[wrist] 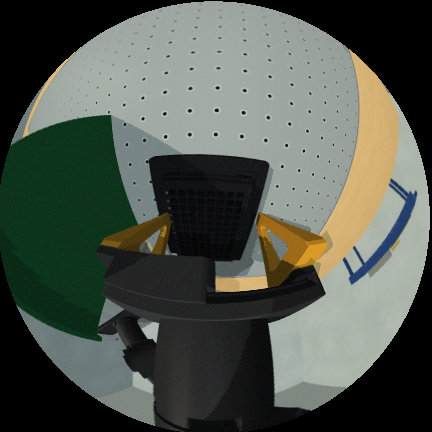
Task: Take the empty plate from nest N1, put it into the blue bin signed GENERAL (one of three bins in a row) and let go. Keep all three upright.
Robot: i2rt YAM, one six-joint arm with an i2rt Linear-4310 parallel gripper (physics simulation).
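Pixels of known places: gripper, fingertip midpoint: (213, 217); arm's base, link origin: (122, 318).
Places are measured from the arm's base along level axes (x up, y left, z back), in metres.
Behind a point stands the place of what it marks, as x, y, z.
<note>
A black gridded plate (207, 210) @(-0.126, -0.231, -0.210), with rows of small square wells, lies in the middle of the wrist view. It appears to sit in a dark nest (209, 165) @(-0.137, -0.237, -0.253), whose wide rim shows at the far end; the dark surfaces make their border hard to tell. My gripper (213, 217) @(-0.123, -0.237, -0.203) is open, its two orange fingers wide apart. In the view, they flank the near part of the plate, with nothing held between them. The exact height of the fingertips above the plate is hard to tell. The blue bin signed GENERAL and the nest's label N1 cannot be made out.
A large dark green panel or box (55, 215) stands close on the left and hides part of the perforated grey board (205, 60) @(-0.149, -0.242, -0.369). A light wooden border (375, 125) runs along the right side. Beyond it is a blue barred frame (392, 237).
</note>
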